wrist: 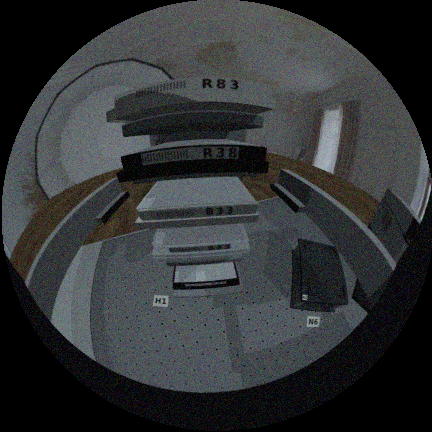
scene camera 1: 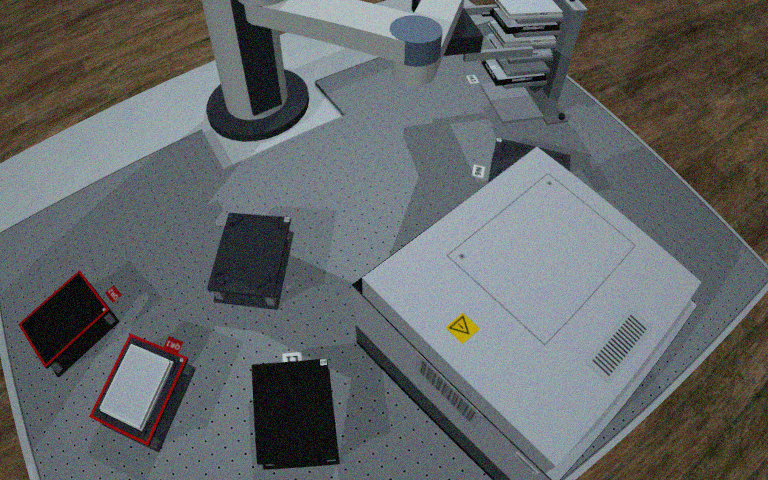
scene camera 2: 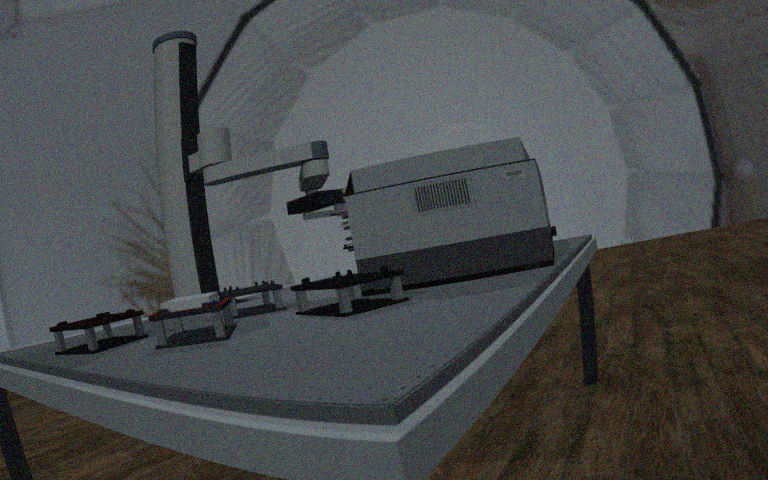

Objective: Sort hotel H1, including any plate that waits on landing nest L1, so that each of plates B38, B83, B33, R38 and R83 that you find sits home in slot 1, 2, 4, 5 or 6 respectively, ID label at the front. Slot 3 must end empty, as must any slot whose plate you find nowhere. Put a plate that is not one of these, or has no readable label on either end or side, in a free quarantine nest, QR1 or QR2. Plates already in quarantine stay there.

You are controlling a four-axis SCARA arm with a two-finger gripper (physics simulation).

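Frame: origin at the arm's base, x right, y ahead, z up, level; centimetres.
Seen in the pictures: gripper, between the fingertips: (wrist: 197,178) (scene camera 1: 515,28); arm's base, origin of its link: (scene camera 1: 257,104).
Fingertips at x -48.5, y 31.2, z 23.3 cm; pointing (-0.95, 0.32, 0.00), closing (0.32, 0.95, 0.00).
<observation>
Pixels of each thing's middle, then the offset from my fingertips to it.
- Hotel H1, middle of its body: (wrist: 205,191) (scene camera 1: 539,45) dx -6.2, dy +2.8, dz -4.5 cm
- black-skirted plate R38, middle of its body: (wrist: 195,147) (scene camera 1: 524,18) dx -1.9, dy +0.5, dz +2.5 cm
- white plate B33, middle of its body: (wrist: 197,181) (scene camera 1: 522,31) dx -1.9, dy +0.5, dz -1.1 cm
- pale plate, middle of its body: (wrist: 199,209) (scene camera 1: 519,44) dx -1.9, dy +0.5, dz -4.6 cm
- black-skirted plate, middle of its body: (wrist: 203,247) (scene camera 1: 514,69) dx -1.9, dy +0.5, dz -11.7 cm
- Landing nest L1, middle of its body: (scene camera 1: 294,414) (scene camera 2: 345,290) dx +74.6, dy +40.1, dz -19.0 cm
- white plate, middle of its body: (scene camera 2: 191,301) (scene camera 1: 136,385) dx +95.7, dy +24.5, dz -16.3 cm
- red-rimmed nest QR1, middle of its body: (scene camera 2: 195,319) (scene camera 1: 142,391) dx +95.7, dy +24.5, dz -19.2 cm
- Red-rimmed QR2, middle of its body: (scene camera 2: 99,330) (scene camera 1: 67,322) dx +105.2, dy +4.6, dz -19.2 cm
- big grey instrument, middle of its body: (scene camera 1: 528,321) (scene camera 2: 464,215) dx +38.5, dy +49.3, dz -9.9 cm
- dark nest, middle of its body: (scene camera 1: 251,258) (scene camera 2: 249,298) dx +67.7, dy +10.9, dz -19.0 cm
Hotel H1 (scene camera 1: 569,50) holds several stacked plates. In the wrist view, plate R83 (wrist: 195,88) is highest, above black-skirted plate R38 (wrist: 195,155) and white plate B33 (wrist: 197,192). Below are a pale plate (wrist: 200,237) with a blurred label and a black-skirted plate (wrist: 205,274) whose label I cannot read. My gripper (scene camera 1: 518,31) (wrist: 197,178) is open, its fingers apart on either side of the stack, with nothing held. Landing nest L1 (scene camera 1: 294,413) is empty. A white plate (scene camera 1: 137,386) lies in red-rimmed nest QR1 (scene camera 1: 163,399). Red-rimmed QR2 (scene camera 1: 65,319) is empty.
Nest N6 (scene camera 1: 526,158) (wrist: 322,275) stands beside the hotel, partly behind the big grey instrument (scene camera 1: 538,254) (scene camera 2: 447,209). Another dark nest (scene camera 1: 252,251) stands mid-table. The arm's column (scene camera 1: 243,56) (scene camera 2: 175,164) rises at the back left.
</observation>
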